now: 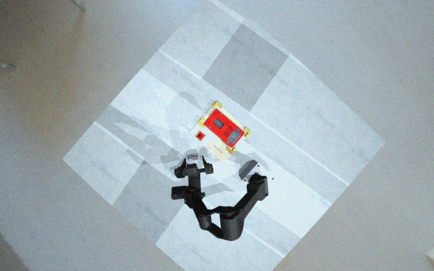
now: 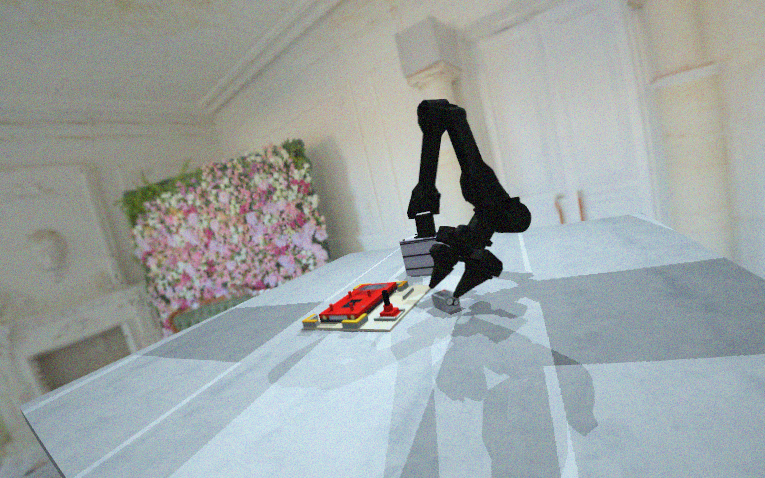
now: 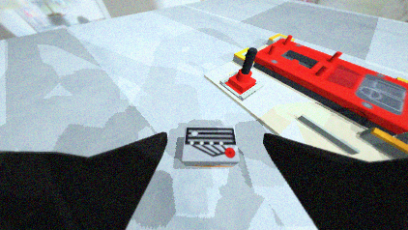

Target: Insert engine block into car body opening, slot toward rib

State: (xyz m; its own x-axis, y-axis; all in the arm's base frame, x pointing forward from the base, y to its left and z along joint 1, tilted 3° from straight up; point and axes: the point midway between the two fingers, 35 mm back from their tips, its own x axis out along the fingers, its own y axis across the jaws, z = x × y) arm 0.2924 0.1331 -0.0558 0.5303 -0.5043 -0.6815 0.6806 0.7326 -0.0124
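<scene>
The engine block lies 2 cm below my gripper tip.
</scene>
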